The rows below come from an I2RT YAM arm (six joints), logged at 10 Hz.
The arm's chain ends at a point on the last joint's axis. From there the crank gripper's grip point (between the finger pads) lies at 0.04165 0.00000 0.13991 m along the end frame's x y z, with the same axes.
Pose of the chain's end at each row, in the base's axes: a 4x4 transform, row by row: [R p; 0 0 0 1], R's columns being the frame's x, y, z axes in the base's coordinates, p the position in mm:
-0.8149 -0.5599 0.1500 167.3; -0.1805 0.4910 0.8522 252.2; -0.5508 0.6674 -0.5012 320.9; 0 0 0 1
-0.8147 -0.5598 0.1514 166.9; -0.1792 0.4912 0.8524 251.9; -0.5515 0.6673 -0.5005 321.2; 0 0 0 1
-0.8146 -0.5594 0.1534 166.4; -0.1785 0.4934 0.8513 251.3; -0.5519 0.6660 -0.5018 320.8; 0 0 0 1
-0.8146 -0.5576 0.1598 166.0; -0.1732 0.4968 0.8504 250.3; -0.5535 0.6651 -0.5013 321.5; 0 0 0 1
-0.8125 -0.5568 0.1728 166.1; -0.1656 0.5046 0.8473 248.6; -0.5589 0.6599 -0.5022 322.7; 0 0 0 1
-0.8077 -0.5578 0.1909 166.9; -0.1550 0.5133 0.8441 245.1; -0.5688 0.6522 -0.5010 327.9; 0 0 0 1
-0.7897 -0.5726 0.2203 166.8; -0.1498 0.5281 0.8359 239.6; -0.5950 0.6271 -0.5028 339.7; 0 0 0 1
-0.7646 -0.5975 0.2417 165.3; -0.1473 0.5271 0.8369 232.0; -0.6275 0.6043 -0.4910 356.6; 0 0 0 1
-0.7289 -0.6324 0.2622 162.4; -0.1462 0.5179 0.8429 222.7; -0.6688 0.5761 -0.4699 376.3; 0 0 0 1
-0.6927 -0.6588 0.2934 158.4; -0.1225 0.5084 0.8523 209.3; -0.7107 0.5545 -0.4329 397.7; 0 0 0 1
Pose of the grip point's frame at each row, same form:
-0.8149 -0.5599 0.1500 154.3; -0.1805 0.4910 0.8522 363.9; -0.5508 0.6674 -0.5012 227.8; 0 0 0 1
-0.8147 -0.5598 0.1514 154.2; -0.1792 0.4912 0.8524 363.7; -0.5515 0.6673 -0.5005 228.2; 0 0 0 1
-0.8146 -0.5594 0.1534 153.9; -0.1785 0.4934 0.8513 363.0; -0.5519 0.6660 -0.5018 227.6; 0 0 0 1
-0.8146 -0.5576 0.1598 154.4; -0.1732 0.4968 0.8504 362.1; -0.5535 0.6651 -0.5013 228.3; 0 0 0 1
-0.8125 -0.5568 0.1728 156.4; -0.1656 0.5046 0.8473 360.2; -0.5589 0.6599 -0.5022 229.2; 0 0 0 1
-0.8077 -0.5578 0.1909 160.0; -0.1550 0.5133 0.8441 356.7; -0.5688 0.6522 -0.5010 234.1; 0 0 0 1
-0.7897 -0.5726 0.2203 164.7; -0.1498 0.5281 0.8359 350.3; -0.5950 0.6271 -0.5028 244.6; 0 0 0 1
-0.7646 -0.5975 0.2417 167.3; -0.1473 0.5271 0.8369 343.0; -0.6275 0.6043 -0.4910 261.8; 0 0 0 1
-0.7289 -0.6324 0.2622 168.7; -0.1462 0.5179 0.8429 334.5; -0.6688 0.5761 -0.4699 282.7; 0 0 0 1
-0.6927 -0.6588 0.2934 170.6; -0.1225 0.5084 0.8523 323.4; -0.7107 0.5545 -0.4329 307.5; 0 0 0 1

